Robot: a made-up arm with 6 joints.
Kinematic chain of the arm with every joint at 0, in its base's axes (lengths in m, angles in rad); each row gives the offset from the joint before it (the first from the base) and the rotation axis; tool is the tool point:
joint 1: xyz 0 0 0.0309 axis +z
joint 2: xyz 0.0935 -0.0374 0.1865 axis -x
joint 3: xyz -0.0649 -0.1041 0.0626 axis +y
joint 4: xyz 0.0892 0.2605 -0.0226 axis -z
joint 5: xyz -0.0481 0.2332 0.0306 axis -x
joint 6: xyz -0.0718 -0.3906 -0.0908 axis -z
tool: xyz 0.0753 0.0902 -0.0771
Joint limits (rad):
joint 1: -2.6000..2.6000
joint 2: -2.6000..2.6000
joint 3: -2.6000..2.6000
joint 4: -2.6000..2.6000
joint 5: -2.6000..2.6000
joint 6: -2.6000..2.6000
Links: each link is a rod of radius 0.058 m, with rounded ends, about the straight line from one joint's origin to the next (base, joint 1, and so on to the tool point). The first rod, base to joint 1, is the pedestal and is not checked.
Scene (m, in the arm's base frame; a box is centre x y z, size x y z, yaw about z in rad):
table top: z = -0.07
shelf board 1: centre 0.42 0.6 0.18 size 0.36 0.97 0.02 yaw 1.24
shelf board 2: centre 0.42 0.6 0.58 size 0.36 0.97 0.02 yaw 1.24
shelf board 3: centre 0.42 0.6 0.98 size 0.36 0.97 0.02 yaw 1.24
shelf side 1: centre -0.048 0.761 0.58 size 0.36 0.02 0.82 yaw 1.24
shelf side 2: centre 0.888 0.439 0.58 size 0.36 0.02 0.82 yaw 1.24
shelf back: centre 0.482 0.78 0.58 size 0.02 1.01 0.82 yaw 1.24
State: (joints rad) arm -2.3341 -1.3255 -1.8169 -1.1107 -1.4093 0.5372
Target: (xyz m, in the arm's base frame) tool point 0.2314 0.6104 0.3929
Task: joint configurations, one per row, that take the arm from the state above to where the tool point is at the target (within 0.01 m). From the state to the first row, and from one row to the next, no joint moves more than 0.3 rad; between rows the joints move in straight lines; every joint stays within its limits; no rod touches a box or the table.
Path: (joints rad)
1: -2.2768 -1.4313 -1.5905 -1.1701 -1.4392 0.5027
2: -2.2195 -1.5372 -1.3642 -1.2296 -1.4691 0.4682
3: -2.1622 -1.6430 -1.1378 -1.2890 -1.4990 0.4336
4: -2.1049 -1.7489 -0.9114 -1.3485 -1.5289 0.3991
5: -2.0132 -1.9616 -0.6559 -1.4849 -1.5493 0.3503
6: -1.9216 -2.1744 -0.4004 -1.6212 -1.5697 0.3015
7: -1.8299 -2.3872 -0.1449 -1.7576 -1.5901 0.2527
8: -1.7383 -2.6000 0.1107 -1.8940 -1.6106 0.2040
9: -1.9537 -2.5919 0.1063 -1.7179 -1.8579 0.4208
10: -2.1691 -2.5837 0.1019 -1.5418 -2.1053 0.6376
11: -2.3846 -2.5756 0.0975 -1.3656 -2.3526 0.8544
12: -2.6000 -2.5675 0.0931 -1.1895 -2.6000 1.0712

